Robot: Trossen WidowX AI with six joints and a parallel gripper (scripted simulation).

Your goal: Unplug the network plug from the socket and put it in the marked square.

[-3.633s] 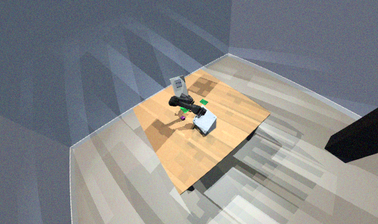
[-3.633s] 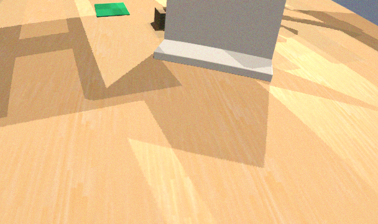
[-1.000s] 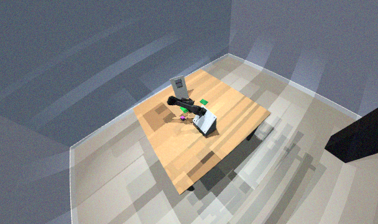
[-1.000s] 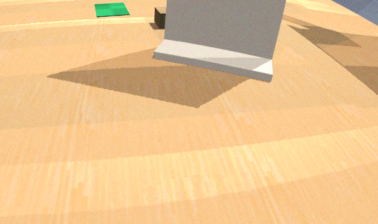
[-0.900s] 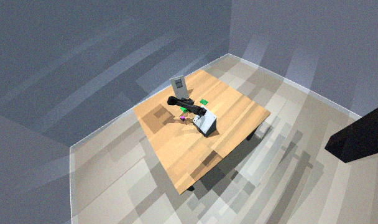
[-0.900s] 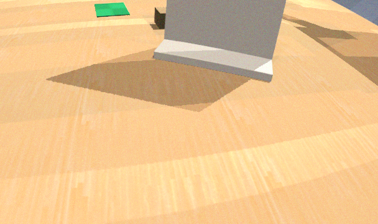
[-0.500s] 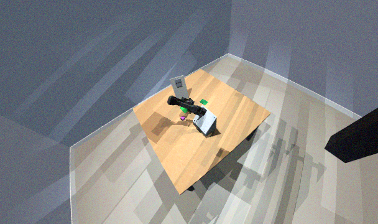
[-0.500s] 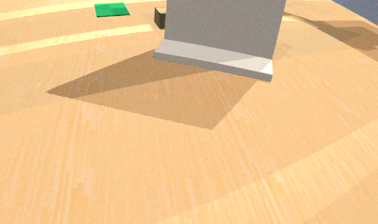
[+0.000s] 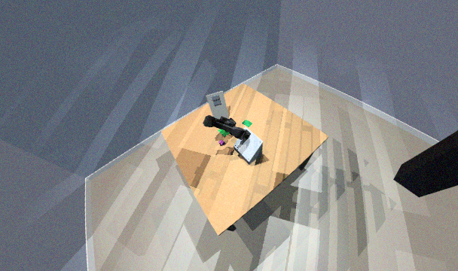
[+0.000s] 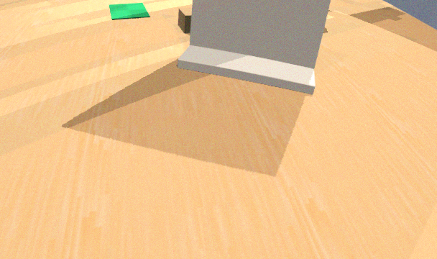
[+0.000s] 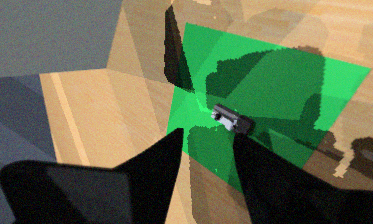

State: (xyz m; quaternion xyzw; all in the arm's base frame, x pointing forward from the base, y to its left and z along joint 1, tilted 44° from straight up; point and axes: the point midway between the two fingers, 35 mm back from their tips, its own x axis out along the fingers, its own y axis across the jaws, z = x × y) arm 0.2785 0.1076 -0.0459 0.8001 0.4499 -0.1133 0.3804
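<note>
Now: the network plug 30 mm below my gripper tip. From my gripper tip the other things lie so: grey upright panel 170 mm ahead, 130 mm above, 60 mm to the right; green marked square 40 mm below, 10 mm ahead.
</note>
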